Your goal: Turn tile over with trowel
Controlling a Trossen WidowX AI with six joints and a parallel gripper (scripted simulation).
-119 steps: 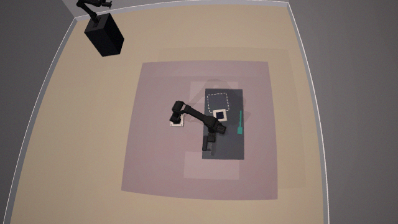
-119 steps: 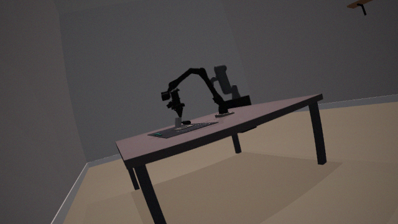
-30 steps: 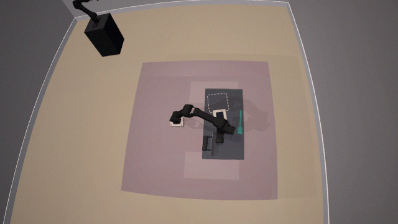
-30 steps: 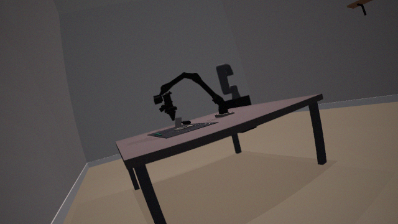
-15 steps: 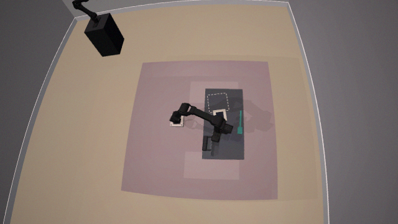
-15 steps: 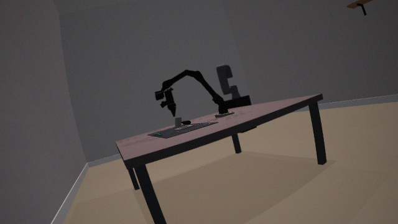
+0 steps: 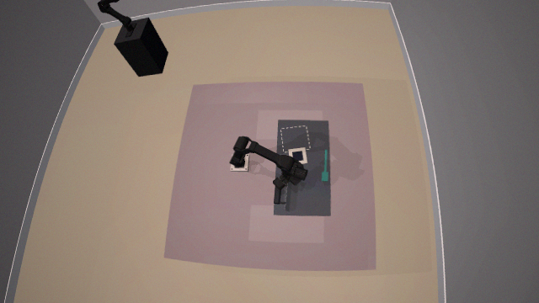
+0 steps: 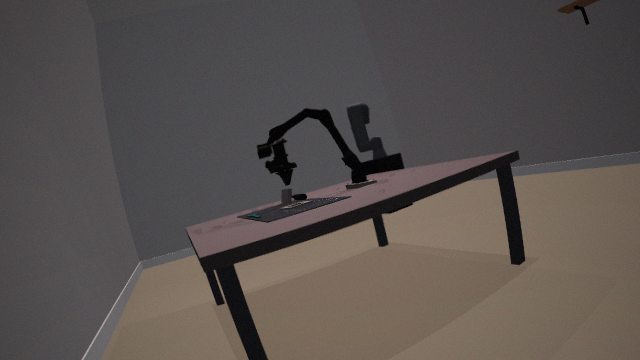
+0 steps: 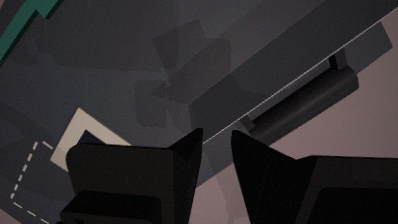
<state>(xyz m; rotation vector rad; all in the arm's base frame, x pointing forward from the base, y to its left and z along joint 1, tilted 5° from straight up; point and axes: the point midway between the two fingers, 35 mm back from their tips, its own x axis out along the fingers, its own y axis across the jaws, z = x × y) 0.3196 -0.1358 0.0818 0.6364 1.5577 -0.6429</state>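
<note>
My gripper tip is now 9 cm short of the dark mat, 12 cm to the right of it and 11 cm above it. Also, from my gripper tip: tile: 6 cm ahead, 18 cm to the left, 9 cm below; teal long-handled tool: 23 cm ahead, 9 cm to the left, 9 cm below.
</note>
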